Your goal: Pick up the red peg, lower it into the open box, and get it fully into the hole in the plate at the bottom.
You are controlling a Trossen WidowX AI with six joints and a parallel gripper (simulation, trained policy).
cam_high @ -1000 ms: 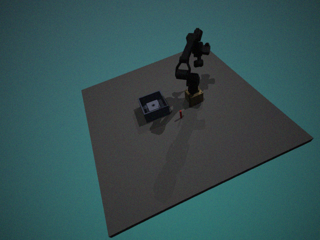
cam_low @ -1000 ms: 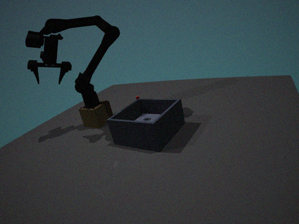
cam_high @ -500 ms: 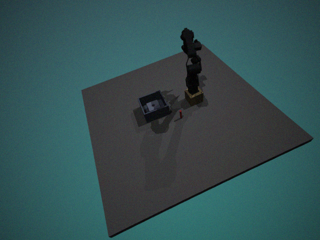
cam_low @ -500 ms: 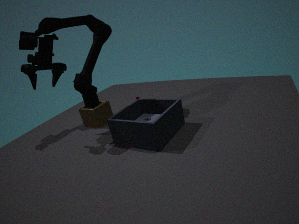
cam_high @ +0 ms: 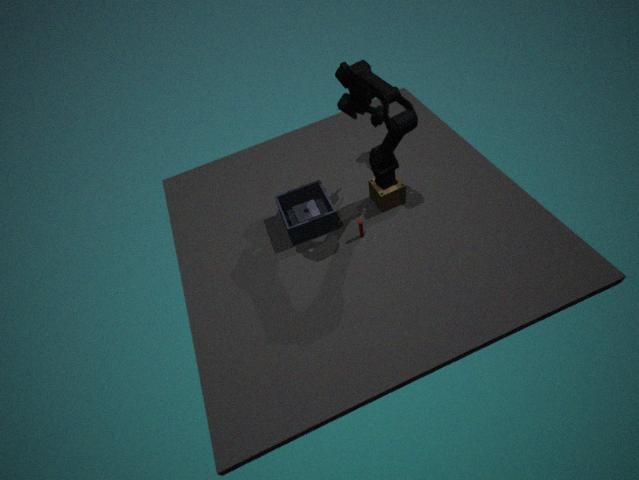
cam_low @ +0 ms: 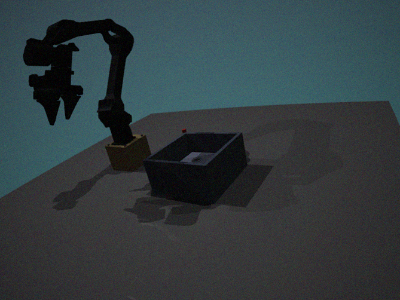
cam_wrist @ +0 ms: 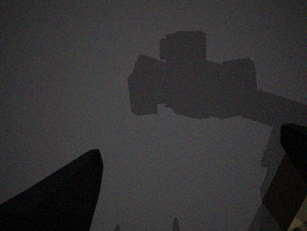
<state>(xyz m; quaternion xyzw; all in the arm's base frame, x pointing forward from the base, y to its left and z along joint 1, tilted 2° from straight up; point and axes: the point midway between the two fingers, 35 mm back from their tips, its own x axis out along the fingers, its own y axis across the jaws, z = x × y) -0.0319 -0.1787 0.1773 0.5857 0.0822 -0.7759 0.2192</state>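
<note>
Right now my gripper tip is 300 mm to the right of the red peg, 210 mm short of it and 190 mm above it. Round my gripper tip: dark box 350 mm ahead, 210 mm below, 110 mm to the left; then light plate 350 mm ahead, 190 mm below, 110 mm to the left.
</note>
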